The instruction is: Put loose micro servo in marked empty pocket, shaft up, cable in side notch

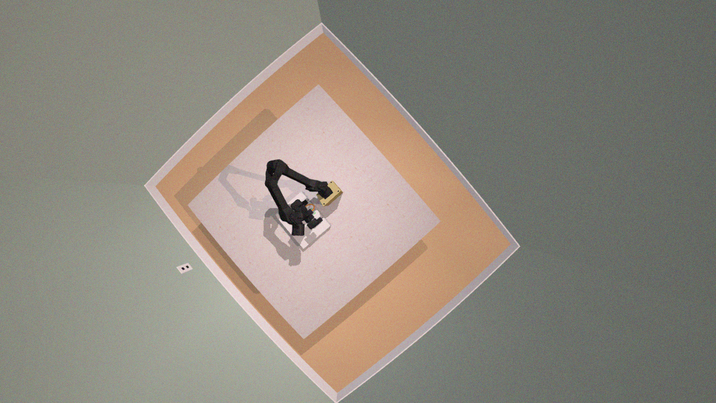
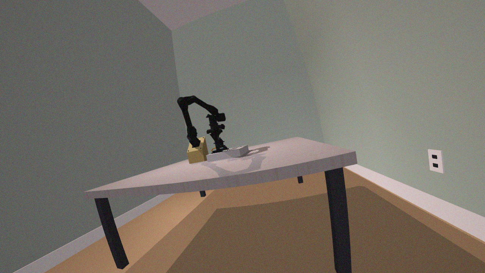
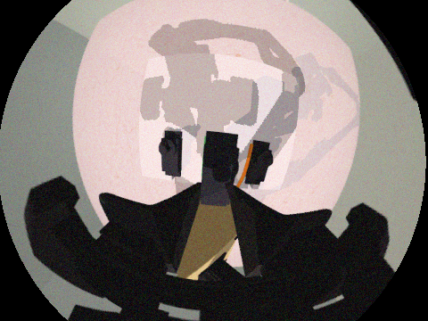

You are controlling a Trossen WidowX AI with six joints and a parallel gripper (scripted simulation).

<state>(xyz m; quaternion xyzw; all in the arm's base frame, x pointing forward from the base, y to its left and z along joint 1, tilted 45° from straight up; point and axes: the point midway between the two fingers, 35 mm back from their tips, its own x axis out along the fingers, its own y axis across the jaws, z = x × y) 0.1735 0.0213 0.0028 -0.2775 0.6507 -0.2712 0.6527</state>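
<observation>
The white deck is 120 mm ahead of my gripper tip and 100 mm below it.
</observation>
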